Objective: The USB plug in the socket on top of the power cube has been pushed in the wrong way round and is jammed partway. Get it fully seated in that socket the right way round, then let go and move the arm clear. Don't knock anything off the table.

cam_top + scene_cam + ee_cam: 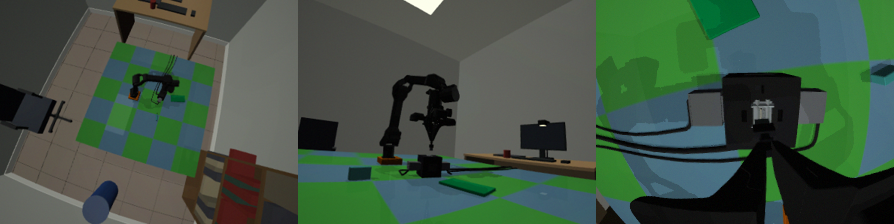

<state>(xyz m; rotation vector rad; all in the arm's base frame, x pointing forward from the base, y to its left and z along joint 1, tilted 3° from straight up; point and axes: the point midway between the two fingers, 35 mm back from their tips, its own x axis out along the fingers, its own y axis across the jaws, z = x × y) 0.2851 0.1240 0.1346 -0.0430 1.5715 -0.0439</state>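
Now: gripper tip 20 mm above the usb plug. From my gripper tip the other things lie so: flat green block 180 mm ahead, 50 mm to the left, 130 mm below; teal block 40 mm ahead, 250 mm to the right, 120 mm below.
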